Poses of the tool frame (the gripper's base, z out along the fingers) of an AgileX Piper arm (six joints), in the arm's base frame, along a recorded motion.
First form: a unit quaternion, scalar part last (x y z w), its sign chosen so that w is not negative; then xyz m.
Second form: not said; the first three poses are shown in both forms.
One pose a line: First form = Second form
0.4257 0.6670 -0.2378 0.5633 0.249 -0.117 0.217 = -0.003 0.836 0.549 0.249; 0.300 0.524 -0.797 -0.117; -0.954 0.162 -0.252 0.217; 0 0 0 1
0.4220 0.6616 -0.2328 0.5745 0.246 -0.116 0.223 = 0.016 0.826 0.564 0.246; 0.291 0.535 -0.793 -0.116; -0.957 0.177 -0.232 0.223; 0 0 0 1
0.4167 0.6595 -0.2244 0.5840 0.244 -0.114 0.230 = 0.029 0.812 0.583 0.244; 0.288 0.552 -0.783 -0.114; -0.957 0.191 -0.217 0.230; 0 0 0 1
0.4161 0.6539 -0.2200 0.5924 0.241 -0.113 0.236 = 0.048 0.805 0.592 0.241; 0.284 0.557 -0.781 -0.113; -0.958 0.205 -0.201 0.236; 0 0 0 1
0.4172 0.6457 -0.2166 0.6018 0.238 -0.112 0.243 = 0.072 0.799 0.596 0.238; 0.278 0.558 -0.782 -0.112; -0.958 0.222 -0.182 0.243; 0 0 0 1
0.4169 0.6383 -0.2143 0.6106 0.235 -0.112 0.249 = 0.093 0.794 0.601 0.235; 0.271 0.561 -0.783 -0.112; -0.958 0.236 -0.162 0.249; 0 0 0 1
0.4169 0.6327 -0.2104 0.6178 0.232 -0.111 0.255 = 0.111 0.787 0.606 0.232; 0.268 0.564 -0.781 -0.111; -0.957 0.249 -0.148 0.255; 0 0 0 1
